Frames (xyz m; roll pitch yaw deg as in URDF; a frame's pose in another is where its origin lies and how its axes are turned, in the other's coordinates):
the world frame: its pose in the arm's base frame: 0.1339 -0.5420 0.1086 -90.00 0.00 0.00
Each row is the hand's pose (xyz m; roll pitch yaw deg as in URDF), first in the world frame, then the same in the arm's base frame.
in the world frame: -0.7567 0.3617 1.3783 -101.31 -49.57 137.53
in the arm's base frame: -0.6228 0.8363 -0.2531 -46.18 25.97 122.15
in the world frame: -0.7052 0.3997 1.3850 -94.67 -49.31 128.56
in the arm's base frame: -0.5713 0.8430 -0.2911 -48.24 30.65 118.19
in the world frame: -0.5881 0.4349 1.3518 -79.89 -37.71 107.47
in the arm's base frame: -0.4542 0.8098 -0.3263 -52.66 48.99 111.22
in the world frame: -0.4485 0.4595 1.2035 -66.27 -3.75 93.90
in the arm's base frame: -0.3146 0.6615 -0.3509 -20.08 84.59 136.06
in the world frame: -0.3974 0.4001 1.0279 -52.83 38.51 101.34
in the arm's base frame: -0.2635 0.4859 -0.2915 109.32 50.11 -103.88
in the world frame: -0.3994 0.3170 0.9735 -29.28 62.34 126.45
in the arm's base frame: -0.2655 0.4315 -0.2084 110.89 21.93 -107.30
